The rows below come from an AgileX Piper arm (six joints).
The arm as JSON. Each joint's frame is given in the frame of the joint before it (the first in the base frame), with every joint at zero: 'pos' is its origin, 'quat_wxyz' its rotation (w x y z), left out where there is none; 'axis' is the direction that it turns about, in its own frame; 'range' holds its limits. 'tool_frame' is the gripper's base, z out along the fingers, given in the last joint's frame.
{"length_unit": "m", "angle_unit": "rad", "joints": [
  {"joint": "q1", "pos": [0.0, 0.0, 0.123], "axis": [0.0, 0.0, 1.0], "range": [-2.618, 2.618]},
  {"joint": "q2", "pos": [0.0, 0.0, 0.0], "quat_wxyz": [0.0, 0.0, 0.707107, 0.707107], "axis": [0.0, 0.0, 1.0], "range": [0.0, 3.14]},
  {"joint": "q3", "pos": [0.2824, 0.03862, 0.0], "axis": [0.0, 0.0, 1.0], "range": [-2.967, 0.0]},
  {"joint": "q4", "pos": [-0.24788, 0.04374, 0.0], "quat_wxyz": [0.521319, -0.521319, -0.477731, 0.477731], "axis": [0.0, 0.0, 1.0], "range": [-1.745, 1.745]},
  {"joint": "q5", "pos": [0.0, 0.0, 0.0], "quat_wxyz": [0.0, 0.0, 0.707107, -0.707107], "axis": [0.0, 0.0, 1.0], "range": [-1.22, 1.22]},
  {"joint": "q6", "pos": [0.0, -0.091, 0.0], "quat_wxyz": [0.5, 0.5, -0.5, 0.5], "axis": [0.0, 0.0, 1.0], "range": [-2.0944, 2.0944]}
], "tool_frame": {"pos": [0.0, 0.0, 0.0], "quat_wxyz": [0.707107, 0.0, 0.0, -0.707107]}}
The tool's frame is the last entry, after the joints.
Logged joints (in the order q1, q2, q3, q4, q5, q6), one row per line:
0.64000, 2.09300, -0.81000, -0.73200, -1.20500, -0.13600
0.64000, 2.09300, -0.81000, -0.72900, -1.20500, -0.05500
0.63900, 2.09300, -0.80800, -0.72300, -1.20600, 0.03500
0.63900, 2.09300, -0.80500, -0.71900, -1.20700, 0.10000
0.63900, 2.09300, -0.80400, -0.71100, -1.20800, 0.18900
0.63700, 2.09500, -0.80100, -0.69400, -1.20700, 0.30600
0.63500, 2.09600, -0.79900, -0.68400, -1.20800, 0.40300
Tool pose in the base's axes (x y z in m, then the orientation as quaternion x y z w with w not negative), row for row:
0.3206, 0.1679, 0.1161, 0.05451, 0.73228, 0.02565, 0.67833
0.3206, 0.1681, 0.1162, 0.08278, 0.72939, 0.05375, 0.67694
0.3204, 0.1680, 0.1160, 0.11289, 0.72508, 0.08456, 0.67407
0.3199, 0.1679, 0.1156, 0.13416, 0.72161, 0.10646, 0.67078
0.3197, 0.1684, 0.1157, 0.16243, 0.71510, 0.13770, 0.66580
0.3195, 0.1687, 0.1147, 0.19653, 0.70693, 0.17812, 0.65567
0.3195, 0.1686, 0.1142, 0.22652, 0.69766, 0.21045, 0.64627
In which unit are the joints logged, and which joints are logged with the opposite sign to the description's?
The joints are logged in radians. Opposite sign: q4.
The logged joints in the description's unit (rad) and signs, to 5 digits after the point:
0.64000, 2.09300, -0.81000, 0.73200, -1.20500, -0.13600
0.64000, 2.09300, -0.81000, 0.72900, -1.20500, -0.05500
0.63900, 2.09300, -0.80800, 0.72300, -1.20600, 0.03500
0.63900, 2.09300, -0.80500, 0.71900, -1.20700, 0.10000
0.63900, 2.09300, -0.80400, 0.71100, -1.20800, 0.18900
0.63700, 2.09500, -0.80100, 0.69400, -1.20700, 0.30600
0.63500, 2.09600, -0.79900, 0.68400, -1.20800, 0.40300

